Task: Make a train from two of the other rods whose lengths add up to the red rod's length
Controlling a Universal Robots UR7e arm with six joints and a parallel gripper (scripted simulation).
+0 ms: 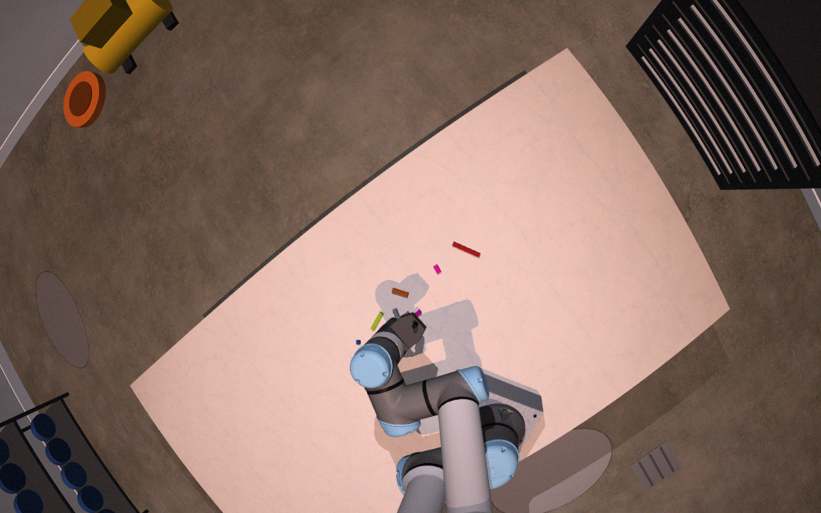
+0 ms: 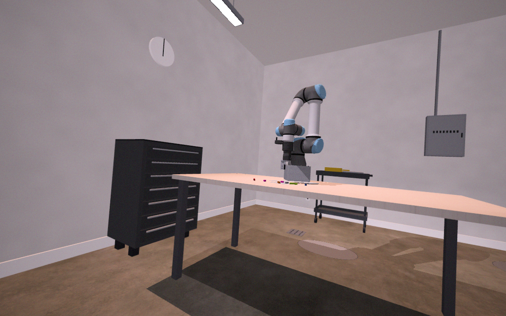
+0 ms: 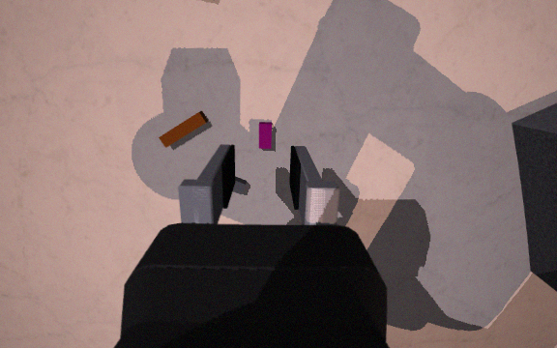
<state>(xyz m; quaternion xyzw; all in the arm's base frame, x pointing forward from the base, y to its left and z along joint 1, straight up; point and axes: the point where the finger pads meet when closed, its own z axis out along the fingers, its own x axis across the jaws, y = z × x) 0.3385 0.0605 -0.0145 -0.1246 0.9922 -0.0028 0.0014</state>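
My gripper is now 3 cm short of the lime rod, 10 cm to the right of it and 10 cm above it. From my hand the other things lie so: blue rod: 17 cm to the left, 10 cm below; then orange rod: 7 cm ahead, 1 cm to the left, 10 cm below; then grey rod: 2 cm ahead, 5 cm to the left, 10 cm below.
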